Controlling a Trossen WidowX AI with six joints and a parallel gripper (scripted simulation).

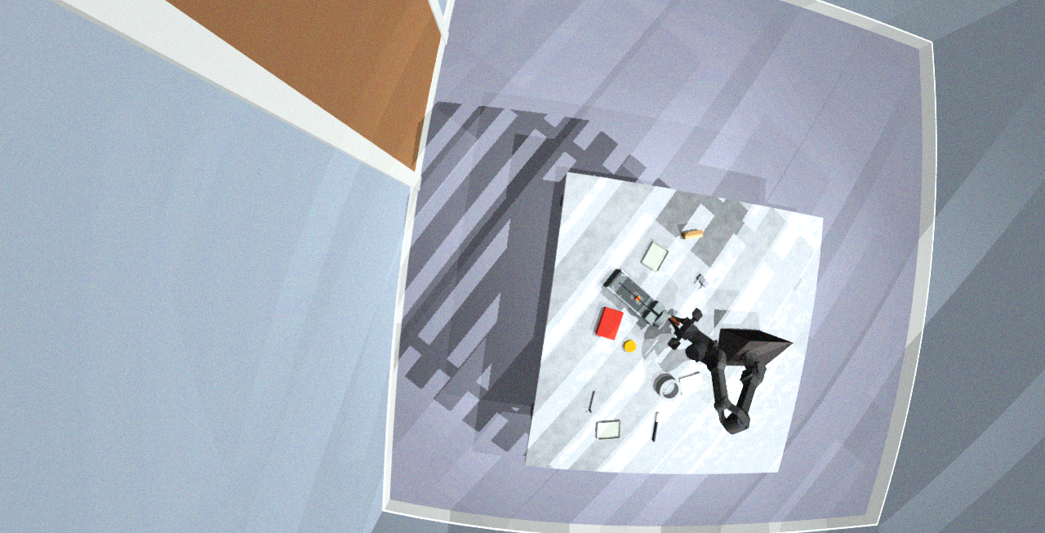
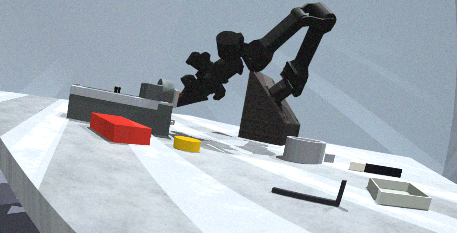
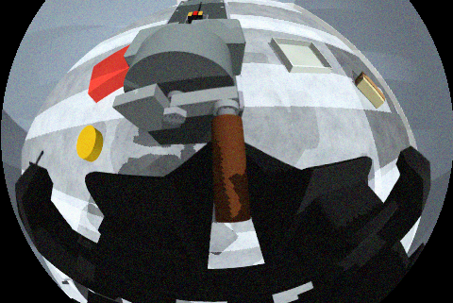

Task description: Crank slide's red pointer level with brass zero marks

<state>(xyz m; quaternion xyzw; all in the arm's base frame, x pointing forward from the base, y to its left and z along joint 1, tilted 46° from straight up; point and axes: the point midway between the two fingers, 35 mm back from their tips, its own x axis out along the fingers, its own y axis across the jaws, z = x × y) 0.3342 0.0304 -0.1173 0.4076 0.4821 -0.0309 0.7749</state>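
Now: the red pointer 16 cm ahead of my gripper tip, 5 cm to the right of it and 1 cm above it. From my gripper tip the other things lie so: yellow disc 16 cm to the left, 11 cm ahead, 6 cm below; brown handle 2 cm behind, 2 cm above, 1 cm to the left; black L-shaped bar 46 cm to the left, 20 cm ahead, 6 cm below.
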